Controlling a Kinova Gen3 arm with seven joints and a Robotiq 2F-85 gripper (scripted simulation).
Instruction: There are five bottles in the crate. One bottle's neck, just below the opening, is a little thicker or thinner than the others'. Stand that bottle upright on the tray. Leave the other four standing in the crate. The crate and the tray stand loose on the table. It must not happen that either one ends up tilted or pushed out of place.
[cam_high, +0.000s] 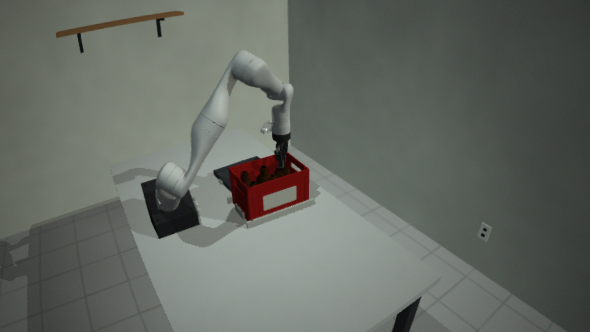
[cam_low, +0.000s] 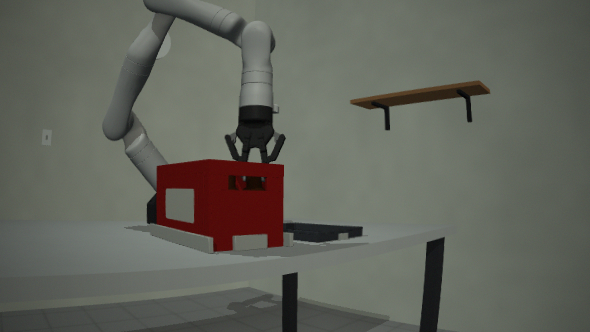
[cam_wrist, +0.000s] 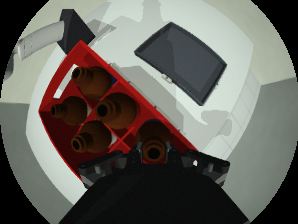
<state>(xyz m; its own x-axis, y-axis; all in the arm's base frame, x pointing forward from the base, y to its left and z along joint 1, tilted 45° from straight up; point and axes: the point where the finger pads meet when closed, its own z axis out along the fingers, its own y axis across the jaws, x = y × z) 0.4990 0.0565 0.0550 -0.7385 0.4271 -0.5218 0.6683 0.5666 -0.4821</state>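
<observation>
My gripper is now 9 cm past the red crate, 5 cm to the left of it and 7 cm above it. Round my hand: dark tray: 10 cm behind, 23 cm to the left, 14 cm below.
</observation>
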